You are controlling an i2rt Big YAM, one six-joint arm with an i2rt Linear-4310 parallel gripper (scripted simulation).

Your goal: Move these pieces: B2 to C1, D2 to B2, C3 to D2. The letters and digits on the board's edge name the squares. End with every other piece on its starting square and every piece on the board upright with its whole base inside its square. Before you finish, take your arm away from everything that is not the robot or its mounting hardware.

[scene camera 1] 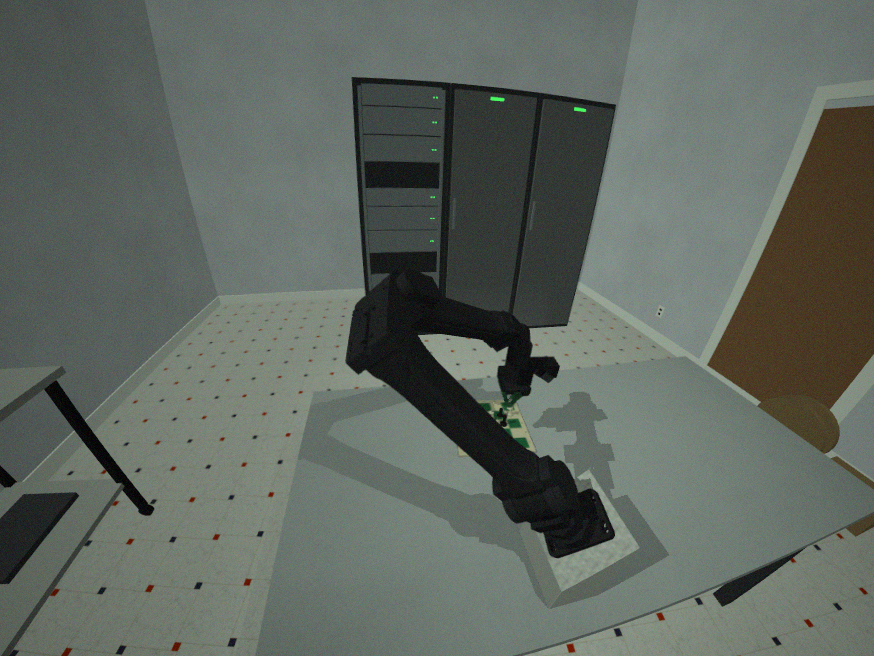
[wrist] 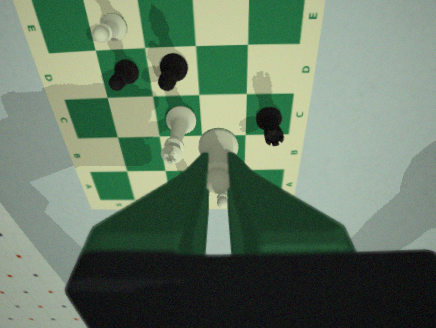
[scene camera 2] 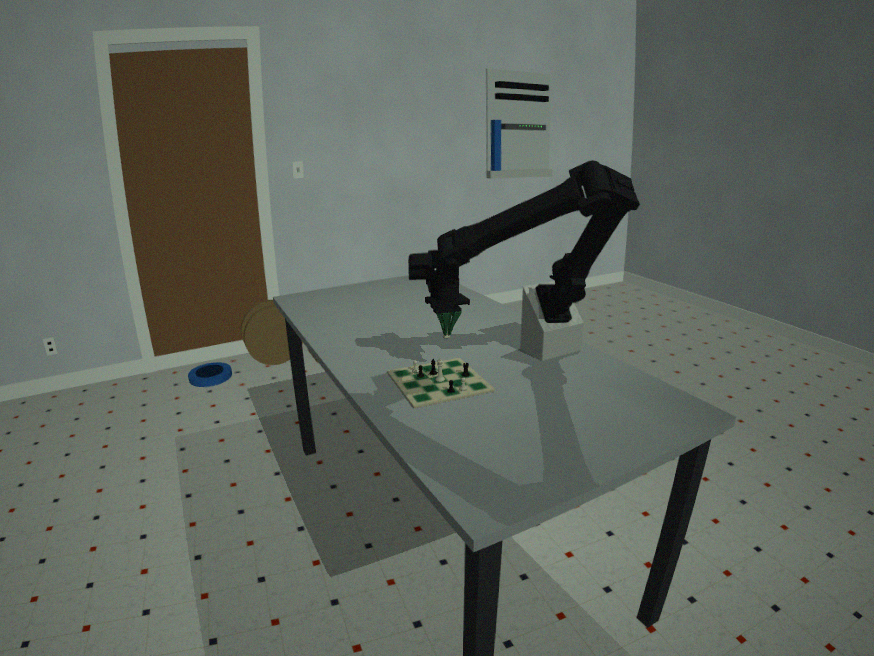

Labels:
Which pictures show my gripper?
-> Scene camera 1, the wrist view and scene camera 2: all of them.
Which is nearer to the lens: the white pawn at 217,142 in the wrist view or the chessboard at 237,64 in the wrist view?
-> The white pawn.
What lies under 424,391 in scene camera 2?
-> A chessboard.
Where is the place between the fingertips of my gripper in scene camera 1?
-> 508,405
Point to a chessboard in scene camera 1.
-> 516,427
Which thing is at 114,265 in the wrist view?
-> My gripper.

